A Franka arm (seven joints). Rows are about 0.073 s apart.
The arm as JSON. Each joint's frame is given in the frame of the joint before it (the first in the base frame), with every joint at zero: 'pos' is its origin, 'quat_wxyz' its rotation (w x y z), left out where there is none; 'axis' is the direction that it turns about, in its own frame. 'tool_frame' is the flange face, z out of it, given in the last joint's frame.
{
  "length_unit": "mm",
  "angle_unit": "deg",
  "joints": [
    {
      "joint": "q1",
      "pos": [
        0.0,
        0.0,
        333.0
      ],
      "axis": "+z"
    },
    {
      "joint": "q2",
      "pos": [
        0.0,
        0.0,
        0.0
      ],
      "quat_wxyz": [
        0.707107,
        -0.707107,
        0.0,
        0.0
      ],
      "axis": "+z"
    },
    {
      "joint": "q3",
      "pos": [
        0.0,
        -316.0,
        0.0
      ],
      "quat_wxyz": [
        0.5,
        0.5,
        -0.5,
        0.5
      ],
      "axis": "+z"
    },
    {
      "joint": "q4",
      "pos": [
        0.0,
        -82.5,
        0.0
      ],
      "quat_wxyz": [
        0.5,
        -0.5,
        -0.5,
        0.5
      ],
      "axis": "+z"
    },
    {
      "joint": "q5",
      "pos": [
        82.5,
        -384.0,
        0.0
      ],
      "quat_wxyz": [
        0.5,
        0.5,
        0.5,
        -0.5
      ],
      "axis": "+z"
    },
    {
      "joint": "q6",
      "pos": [
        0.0,
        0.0,
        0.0
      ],
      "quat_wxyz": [
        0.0,
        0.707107,
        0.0,
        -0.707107
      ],
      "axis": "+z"
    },
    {
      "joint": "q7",
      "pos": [
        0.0,
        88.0,
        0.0
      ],
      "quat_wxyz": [
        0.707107,
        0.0,
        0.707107,
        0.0
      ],
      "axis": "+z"
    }
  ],
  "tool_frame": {
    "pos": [
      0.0,
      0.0,
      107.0
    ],
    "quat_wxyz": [
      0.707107,
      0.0,
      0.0,
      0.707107
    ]
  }
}
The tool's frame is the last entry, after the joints.
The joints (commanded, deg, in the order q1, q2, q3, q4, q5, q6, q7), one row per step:
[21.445 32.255 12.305 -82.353 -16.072 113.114 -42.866]
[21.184 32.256 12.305 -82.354 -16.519 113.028 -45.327]
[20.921 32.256 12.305 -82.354 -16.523 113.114 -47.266]
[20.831 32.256 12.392 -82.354 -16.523 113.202 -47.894]
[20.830 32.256 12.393 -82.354 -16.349 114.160 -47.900]
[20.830 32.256 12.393 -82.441 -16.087 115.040 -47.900]
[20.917 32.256 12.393 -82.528 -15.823 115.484 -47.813]
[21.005 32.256 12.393 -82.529 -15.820 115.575 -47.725]
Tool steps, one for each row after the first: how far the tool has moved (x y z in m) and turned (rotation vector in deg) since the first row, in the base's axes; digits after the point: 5 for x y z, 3 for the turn. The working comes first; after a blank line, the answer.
Tool pose at each row, in the base's axes (x y z in m, rotation vector in deg; the steps are taken from these numbers as rounded here):
[0.61249 0.35531 0.36945 130.472 111.880 -1.958]
[0.61429 0.35202 0.36937 127.848 114.308 -2.431]
[0.61601 0.34930 0.36950 126.169 116.188 -2.548]
[0.61624 0.34922 0.36972 125.575 116.898 -2.463]
[0.61742 0.35064 0.37114 125.636 116.967 -1.006]
[0.61813 0.35194 0.37173 125.798 117.059 0.224]
[0.61773 0.35360 0.37167 126.021 117.136 0.824]
[0.61730 0.35466 0.37180 126.012 117.138 0.977]

[0.00180 -0.00329 -0.00008 -0.577 0.144 2.342]
[0.00352 -0.00601 0.00005 -0.677 0.318 4.011]
[0.00375 -0.00609 0.00027 -0.630 0.341 4.629]
[0.00493 -0.00467 0.00169 0.060 -0.343 4.704]
[0.00564 -0.00337 0.00228 0.728 -0.849 4.732]
[0.00524 -0.00171 0.00222 1.155 -1.013 4.695]
[0.00481 -0.00065 0.00235 1.217 -1.093 4.707]

